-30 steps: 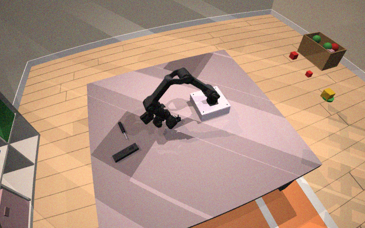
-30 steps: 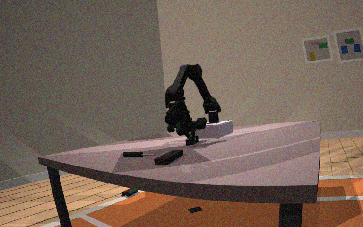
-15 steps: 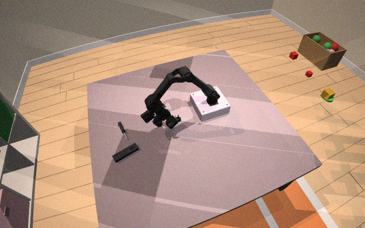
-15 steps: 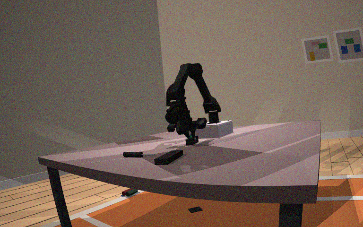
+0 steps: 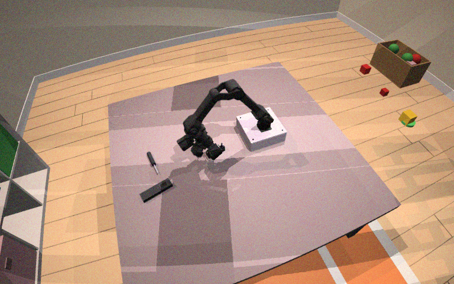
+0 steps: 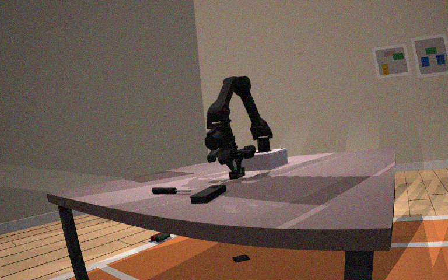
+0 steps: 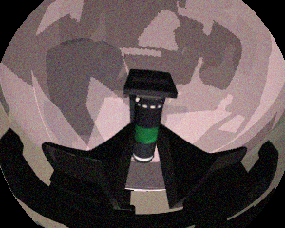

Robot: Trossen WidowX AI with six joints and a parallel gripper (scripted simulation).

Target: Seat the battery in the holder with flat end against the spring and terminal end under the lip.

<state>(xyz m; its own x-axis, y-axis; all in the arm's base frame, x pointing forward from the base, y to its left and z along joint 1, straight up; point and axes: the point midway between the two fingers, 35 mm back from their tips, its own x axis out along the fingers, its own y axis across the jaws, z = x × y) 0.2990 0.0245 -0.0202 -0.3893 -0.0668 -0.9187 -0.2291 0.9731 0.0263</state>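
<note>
My gripper tip is 1 cm below the battery. Round my gripper tip: screwdriver (33 cm ahead, 3 cm to the right, 1 cm below).
</note>
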